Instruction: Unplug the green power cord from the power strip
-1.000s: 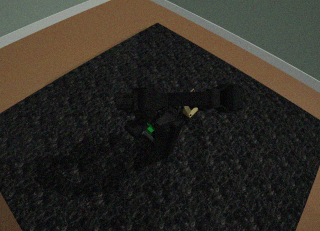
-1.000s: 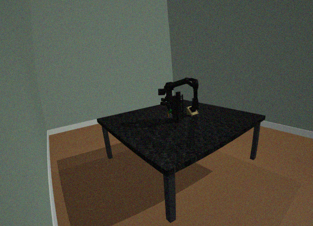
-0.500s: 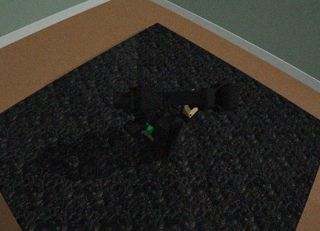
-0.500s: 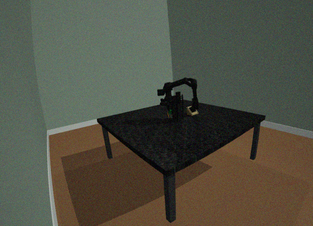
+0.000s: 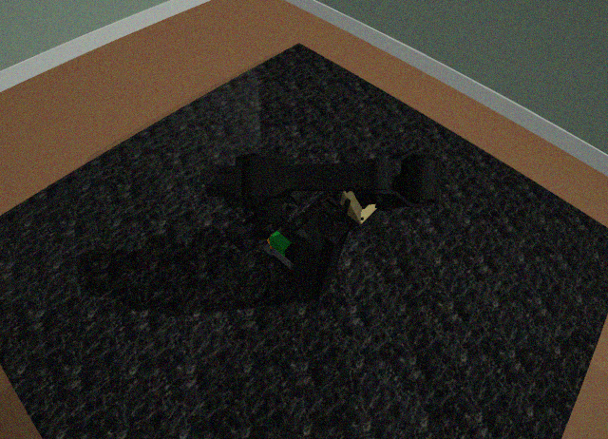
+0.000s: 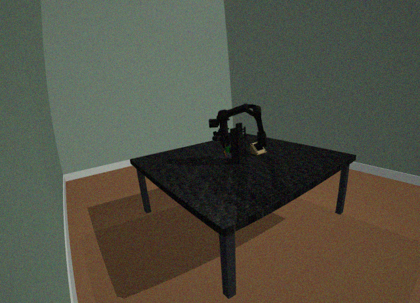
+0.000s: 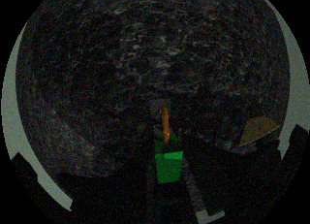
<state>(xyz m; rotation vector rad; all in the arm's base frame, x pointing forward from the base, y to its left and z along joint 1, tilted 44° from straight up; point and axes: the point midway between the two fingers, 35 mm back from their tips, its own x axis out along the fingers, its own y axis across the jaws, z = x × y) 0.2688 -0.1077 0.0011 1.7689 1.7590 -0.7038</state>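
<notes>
Right now the green plug is 50 mm to the left of my gripper tip.
</notes>
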